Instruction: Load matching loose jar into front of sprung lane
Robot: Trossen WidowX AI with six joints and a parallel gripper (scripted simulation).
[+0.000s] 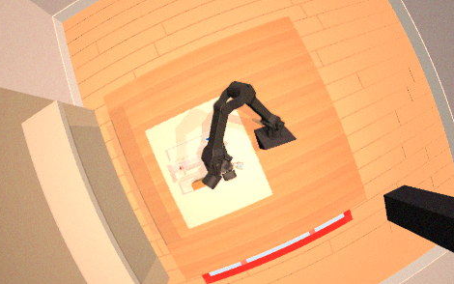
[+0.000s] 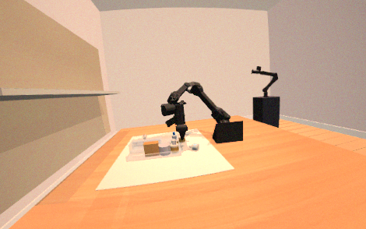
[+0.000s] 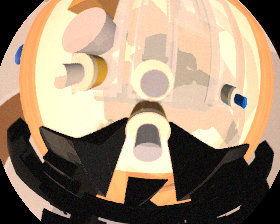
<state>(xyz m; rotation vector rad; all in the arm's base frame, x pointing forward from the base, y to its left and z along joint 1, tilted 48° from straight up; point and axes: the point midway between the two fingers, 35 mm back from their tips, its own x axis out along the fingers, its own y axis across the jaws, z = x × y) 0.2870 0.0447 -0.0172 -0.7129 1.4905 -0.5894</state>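
The grey can lies 10 cm ahead of my gripper tip, 9 cm to the left of it and 2 cm below it. Round my gripper tip: wall shelf: 55 cm ahead, 5 cm to the left, 32 cm above; then brown block: 16 cm ahead, 9 cm to the left, 1 cm below.
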